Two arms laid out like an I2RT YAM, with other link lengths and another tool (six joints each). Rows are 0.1 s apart.
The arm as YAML. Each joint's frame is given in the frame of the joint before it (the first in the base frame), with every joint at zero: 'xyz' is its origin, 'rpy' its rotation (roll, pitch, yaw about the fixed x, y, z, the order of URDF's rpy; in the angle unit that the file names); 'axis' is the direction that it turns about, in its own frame. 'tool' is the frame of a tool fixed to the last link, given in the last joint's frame.
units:
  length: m
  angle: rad
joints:
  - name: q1
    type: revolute
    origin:
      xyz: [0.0, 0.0, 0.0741]
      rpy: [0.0, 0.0, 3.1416]
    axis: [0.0, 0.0, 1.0]
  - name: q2
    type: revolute
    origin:
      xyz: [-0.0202, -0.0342, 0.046]
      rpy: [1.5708, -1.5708, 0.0]
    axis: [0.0, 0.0, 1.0]
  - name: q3
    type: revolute
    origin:
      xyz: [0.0, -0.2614, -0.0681]
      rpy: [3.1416, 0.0, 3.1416]
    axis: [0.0, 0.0, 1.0]
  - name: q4
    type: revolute
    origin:
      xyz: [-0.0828, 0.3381, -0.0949]
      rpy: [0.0, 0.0, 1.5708]
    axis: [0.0, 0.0, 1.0]
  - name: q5
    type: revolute
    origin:
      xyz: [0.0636, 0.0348, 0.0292]
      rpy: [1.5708, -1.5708, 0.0]
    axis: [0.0, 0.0, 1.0]
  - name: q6
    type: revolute
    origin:
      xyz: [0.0, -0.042, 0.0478]
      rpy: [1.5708, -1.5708, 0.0]
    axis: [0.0, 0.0, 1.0]
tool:
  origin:
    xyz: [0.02, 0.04, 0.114]
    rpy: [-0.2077, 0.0, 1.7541]
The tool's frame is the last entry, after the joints.
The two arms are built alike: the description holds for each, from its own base.
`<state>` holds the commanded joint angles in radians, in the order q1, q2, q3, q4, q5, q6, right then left.
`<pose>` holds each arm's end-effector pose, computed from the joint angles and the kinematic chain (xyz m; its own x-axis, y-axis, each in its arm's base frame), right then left.
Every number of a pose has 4 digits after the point.
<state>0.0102 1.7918 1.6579 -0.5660 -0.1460 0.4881 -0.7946 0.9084 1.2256 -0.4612 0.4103 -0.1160</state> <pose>0.5767 0.1046 0.2668 0.3057 0.7778 0.5492 0.4116 -0.6281 0.6604 0.2611 -0.2604 0.4414 0.9356 0.3530 0.0094 -0.0355 0.0675 0.9971</pose>
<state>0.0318 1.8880 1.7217 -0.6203 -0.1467 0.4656 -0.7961 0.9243 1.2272 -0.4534 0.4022 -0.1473</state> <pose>0.5856 0.1175 0.2354 0.3203 0.7988 0.5092 0.4882 -0.5999 0.6338 0.2647 -0.2641 0.4372 0.9315 0.3630 -0.0231 -0.0037 0.0728 0.9973</pose>
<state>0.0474 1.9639 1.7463 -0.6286 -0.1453 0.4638 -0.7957 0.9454 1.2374 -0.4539 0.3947 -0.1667</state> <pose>0.5934 0.1269 0.2024 0.3370 0.8063 0.4861 0.5344 -0.5889 0.6063 0.2692 -0.2674 0.4341 0.9267 0.3729 -0.0456 0.0205 0.0709 0.9973</pose>
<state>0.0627 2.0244 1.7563 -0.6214 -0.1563 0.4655 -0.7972 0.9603 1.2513 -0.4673 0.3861 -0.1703</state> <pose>0.5979 0.1380 0.1735 0.3411 0.8101 0.4769 0.5729 -0.5814 0.5778 0.2714 -0.2686 0.4328 0.9233 0.3804 -0.0532 0.0323 0.0612 0.9976</pose>
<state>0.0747 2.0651 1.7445 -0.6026 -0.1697 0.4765 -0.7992 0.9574 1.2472 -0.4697 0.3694 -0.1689</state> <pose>0.5985 0.1473 0.1474 0.3491 0.8071 0.4762 0.6003 -0.5828 0.5477 0.2726 -0.2671 0.4313 0.9178 0.3937 -0.0504 0.0306 0.0565 0.9979</pose>
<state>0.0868 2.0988 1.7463 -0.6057 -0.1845 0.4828 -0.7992 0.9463 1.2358 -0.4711 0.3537 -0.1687</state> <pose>0.5965 0.1567 0.1291 0.3540 0.8066 0.4733 0.6293 -0.5798 0.5175 0.2729 -0.2639 0.4291 0.9117 0.4080 -0.0482 0.0287 0.0537 0.9981</pose>
